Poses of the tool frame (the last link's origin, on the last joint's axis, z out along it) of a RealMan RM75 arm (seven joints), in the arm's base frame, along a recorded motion.
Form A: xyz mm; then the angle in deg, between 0 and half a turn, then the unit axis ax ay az.
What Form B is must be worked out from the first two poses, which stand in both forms.
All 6 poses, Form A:
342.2 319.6 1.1 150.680 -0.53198 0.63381 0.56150
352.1 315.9 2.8 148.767 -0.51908 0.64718 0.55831
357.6 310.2 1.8 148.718 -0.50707 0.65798 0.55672
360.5 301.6 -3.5 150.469 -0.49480 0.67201 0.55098
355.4 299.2 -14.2 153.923 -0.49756 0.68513 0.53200
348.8 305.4 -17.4 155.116 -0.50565 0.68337 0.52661
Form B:
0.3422 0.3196 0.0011 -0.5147 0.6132 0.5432 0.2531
0.3521 0.3159 0.0028 -0.4999 0.6233 0.5377 0.2692
0.3576 0.3102 0.0018 -0.4883 0.6336 0.5361 0.2696
0.3605 0.3016 -0.0035 -0.4785 0.6498 0.5328 0.2549
0.3554 0.2992 -0.0142 -0.4847 0.6675 0.5183 0.2256
0.3488 0.3054 -0.0174 -0.4938 0.6673 0.5142 0.2155

